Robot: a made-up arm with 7 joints.
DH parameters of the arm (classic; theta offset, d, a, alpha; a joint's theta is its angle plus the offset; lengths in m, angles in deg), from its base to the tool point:
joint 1: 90 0.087 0.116 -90
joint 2: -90 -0.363 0.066 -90
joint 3: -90 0.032 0.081 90
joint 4: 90 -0.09 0.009 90
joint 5: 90 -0.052 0.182 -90
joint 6: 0 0.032 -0.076 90
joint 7: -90 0.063 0.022 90
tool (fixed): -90 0.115 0 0
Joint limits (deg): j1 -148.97..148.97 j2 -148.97..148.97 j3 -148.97..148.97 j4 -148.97..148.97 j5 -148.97..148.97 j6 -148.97..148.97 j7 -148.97..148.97
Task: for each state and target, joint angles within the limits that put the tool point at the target. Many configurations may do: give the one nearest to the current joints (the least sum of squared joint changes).
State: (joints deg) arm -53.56 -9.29 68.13 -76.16 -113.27 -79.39 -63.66
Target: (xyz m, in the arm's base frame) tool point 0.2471 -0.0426 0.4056
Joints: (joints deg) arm -48.15 -27.16 50.04 -98.24 -111.16 -83.28 -73.88
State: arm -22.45 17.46 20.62 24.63 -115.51 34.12 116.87
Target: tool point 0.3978 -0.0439 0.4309
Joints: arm -40.20 -5.86 5.06 22.03 -127.28 25.84 104.21
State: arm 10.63 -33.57 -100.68 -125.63 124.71 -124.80 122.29
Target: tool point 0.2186 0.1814 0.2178
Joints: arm 1.13 -45.14 -92.27 -113.37 132.65 -118.77 131.56
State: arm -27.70 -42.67 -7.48 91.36 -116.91 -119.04 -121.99
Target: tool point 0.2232 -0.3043 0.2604
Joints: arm -41.81 -27.56 -35.43 95.21 -148.97 -122.67 -127.25
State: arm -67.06 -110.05 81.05 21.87 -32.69 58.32 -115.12
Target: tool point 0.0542 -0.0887 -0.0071
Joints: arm -64.13 -118.81 50.54 46.95 2.01 92.67 -86.97
